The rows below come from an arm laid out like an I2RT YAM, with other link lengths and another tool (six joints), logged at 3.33 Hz.
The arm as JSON. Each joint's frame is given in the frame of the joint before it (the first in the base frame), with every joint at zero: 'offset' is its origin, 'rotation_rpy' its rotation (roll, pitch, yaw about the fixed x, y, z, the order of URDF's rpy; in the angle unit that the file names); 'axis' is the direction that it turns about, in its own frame. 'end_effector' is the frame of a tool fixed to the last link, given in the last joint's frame.
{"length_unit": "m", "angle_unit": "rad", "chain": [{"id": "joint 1", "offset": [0.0, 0.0, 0.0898], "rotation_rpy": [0.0, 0.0, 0.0], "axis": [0.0, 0.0, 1.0]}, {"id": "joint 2", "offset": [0.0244, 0.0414, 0.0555], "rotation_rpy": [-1.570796, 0.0, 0.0], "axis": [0.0, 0.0, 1.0]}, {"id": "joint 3", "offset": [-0.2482, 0.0, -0.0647], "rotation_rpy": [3.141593, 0.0, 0.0], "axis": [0.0, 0.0, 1.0]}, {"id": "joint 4", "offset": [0.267, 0.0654, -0.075], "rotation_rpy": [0.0, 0.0, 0.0], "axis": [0.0, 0.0, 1.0]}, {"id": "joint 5", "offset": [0.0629, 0.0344, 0.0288], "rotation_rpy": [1.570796, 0.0, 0.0], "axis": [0.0, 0.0, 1.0]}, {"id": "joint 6", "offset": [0.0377, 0.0, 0.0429], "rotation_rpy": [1.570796, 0.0, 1.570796], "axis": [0.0, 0.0, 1.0]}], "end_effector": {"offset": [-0.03, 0.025, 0.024], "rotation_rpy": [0.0, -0.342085, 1.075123]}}
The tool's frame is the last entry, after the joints.
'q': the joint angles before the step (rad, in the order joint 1, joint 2, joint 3, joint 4, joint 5, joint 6). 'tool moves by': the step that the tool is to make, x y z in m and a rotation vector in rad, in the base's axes. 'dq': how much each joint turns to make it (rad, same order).
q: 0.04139 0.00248 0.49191 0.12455 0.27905 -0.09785
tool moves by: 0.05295 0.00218 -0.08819 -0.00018 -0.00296 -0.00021
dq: -0.00003 -0.00040 -0.37804 0.38069 -0.00003 -0.00036
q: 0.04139 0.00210 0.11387 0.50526 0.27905 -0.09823
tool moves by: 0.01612 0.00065 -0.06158 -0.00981 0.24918 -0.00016
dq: -0.00002 -0.00003 -0.10987 -0.13964 0.00036 0.00040
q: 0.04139 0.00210 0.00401 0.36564 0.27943 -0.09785
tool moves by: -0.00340 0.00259 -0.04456 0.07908 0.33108 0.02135
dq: -0.00002 -0.00006 -0.00002 -0.35482 -0.00345 0.09843
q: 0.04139 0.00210 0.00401 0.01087 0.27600 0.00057
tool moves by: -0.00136 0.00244 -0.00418 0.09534 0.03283 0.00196
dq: -0.00002 0.00007 0.00001 -0.05601 -0.00346 0.10032
